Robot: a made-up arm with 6 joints.
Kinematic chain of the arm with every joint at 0, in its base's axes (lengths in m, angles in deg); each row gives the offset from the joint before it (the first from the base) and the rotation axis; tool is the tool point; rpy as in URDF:
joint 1: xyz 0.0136 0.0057 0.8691 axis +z
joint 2: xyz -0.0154 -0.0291 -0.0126 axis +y
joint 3: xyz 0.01 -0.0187 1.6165 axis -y
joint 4: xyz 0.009 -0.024 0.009 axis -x
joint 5: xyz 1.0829 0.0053 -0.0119 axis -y
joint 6: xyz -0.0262 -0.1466 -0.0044 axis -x
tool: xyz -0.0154 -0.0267 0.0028 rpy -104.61 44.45 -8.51
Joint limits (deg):
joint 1: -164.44..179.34
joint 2: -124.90..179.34
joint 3: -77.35..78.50
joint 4: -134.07..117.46
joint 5: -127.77..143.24
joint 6: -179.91..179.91
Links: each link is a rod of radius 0.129 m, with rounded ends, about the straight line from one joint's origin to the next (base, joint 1, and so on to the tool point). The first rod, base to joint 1, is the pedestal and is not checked.
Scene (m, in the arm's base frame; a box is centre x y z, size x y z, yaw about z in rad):
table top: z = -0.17
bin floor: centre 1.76 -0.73 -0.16 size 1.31 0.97 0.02 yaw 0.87
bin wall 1: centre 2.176 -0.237 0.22 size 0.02 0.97 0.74 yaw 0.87
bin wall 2: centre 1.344 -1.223 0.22 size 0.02 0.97 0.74 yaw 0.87
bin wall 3: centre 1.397 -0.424 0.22 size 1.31 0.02 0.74 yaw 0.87
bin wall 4: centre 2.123 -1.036 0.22 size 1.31 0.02 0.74 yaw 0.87
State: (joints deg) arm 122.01 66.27 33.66 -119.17 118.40 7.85
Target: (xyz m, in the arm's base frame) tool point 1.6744 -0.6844 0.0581
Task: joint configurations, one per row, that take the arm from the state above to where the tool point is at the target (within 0.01 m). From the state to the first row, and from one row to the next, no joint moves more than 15 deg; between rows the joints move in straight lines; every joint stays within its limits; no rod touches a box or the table.
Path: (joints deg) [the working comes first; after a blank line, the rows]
Joints at the target: -23.17 79.00 7.77 -105.12 119.58 7.02
Straight joint move there: touches bin wall 1, bin wall 3.

1: 107.50 64.74 30.07 -117.71 118.43 7.82
2: 92.98 63.21 26.47 -116.25 118.47 7.78
3: 78.47 61.67 22.88 -114.78 118.50 7.75
4: 63.95 60.14 19.29 -113.32 118.54 7.71
5: 49.44 58.61 15.70 -111.86 118.57 7.68
6: 34.92 57.08 12.10 -110.40 118.60 7.64
7: 20.41 55.54 8.51 -108.94 118.64 7.61
8: 5.89 54.01 4.92 -107.48 118.67 7.57
9: -8.62 52.48 1.32 -106.01 118.71 7.54
10: -23.14 50.95 -2.27 -104.55 118.74 7.50
11: -23.15 64.98 2.75 -104.84 119.16 7.26
12: -23.17 79.00 7.77 -105.12 119.58 7.02

